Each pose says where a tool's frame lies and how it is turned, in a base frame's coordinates. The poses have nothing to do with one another.
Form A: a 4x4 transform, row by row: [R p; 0 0 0 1], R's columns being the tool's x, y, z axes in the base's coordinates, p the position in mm. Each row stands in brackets.
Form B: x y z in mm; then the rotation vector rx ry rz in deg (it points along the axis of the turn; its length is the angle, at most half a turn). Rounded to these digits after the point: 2 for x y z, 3 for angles.
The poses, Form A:
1: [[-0.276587 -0.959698 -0.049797 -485.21], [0.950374 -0.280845 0.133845 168.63], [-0.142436 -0.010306 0.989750 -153.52], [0 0 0 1]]
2: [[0.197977 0.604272 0.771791 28.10], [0.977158 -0.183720 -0.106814 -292.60], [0.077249 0.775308 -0.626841 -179.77], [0 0 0 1]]
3: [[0.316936 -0.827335 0.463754 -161.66], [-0.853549 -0.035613 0.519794 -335.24], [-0.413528 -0.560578 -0.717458 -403.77], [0 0 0 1]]
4: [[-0.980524 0.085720 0.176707 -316.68], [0.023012 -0.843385 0.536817 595.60], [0.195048 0.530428 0.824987 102.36], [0 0 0 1]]
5: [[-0.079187 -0.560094 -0.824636 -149.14], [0.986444 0.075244 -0.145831 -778.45], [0.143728 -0.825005 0.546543 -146.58], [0 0 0 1]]
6: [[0.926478 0.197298 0.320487 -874.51], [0.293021 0.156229 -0.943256 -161.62], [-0.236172 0.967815 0.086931 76.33], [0 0 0 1]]
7: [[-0.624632 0.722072 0.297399 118.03], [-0.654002 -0.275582 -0.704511 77.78], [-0.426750 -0.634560 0.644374 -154.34], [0 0 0 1]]
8: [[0.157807 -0.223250 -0.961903 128.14], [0.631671 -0.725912 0.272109 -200.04], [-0.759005 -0.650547 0.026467 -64.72], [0 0 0 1]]
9: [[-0.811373 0.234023 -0.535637 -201.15], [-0.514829 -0.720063 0.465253 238.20], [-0.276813 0.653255 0.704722 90.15], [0 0 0 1]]
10: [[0.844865 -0.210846 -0.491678 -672.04], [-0.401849 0.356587 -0.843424 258.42], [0.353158 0.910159 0.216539 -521.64], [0 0 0 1]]
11: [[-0.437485 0.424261 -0.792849 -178.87], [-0.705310 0.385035 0.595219 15.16], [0.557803 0.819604 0.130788 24.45], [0 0 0 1]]
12: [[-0.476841 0.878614 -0.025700 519.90], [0.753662 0.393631 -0.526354 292.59], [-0.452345 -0.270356 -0.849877 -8.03], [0 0 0 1]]
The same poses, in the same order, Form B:
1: -485.21 168.63 -153.52 -8.005 5.144 106.064
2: 28.10 -292.60 -179.77 107.175 84.385 45.305
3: -161.66 -335.24 -403.77 -105.476 85.649 -2.559
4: -316.68 595.60 102.36 -17.335 -49.765 -170.145
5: -149.14 -778.45 -146.58 -36.007 -51.338 81.990
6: -874.51 -161.62 76.33 81.643 23.781 4.089
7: 118.03 77.78 -154.34 5.793 59.966 -113.951
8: 128.14 -200.04 -64.72 -101.692 -22.363 94.226
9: -201.15 238.20 90.15 36.010 -49.575 -143.434
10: -672.04 258.42 -521.64 69.877 -33.665 -7.611
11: -178.87 15.16 24.45 14.846 -89.365 -74.738
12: 519.90 292.59 -8.03 82.406 137.338 -40.222
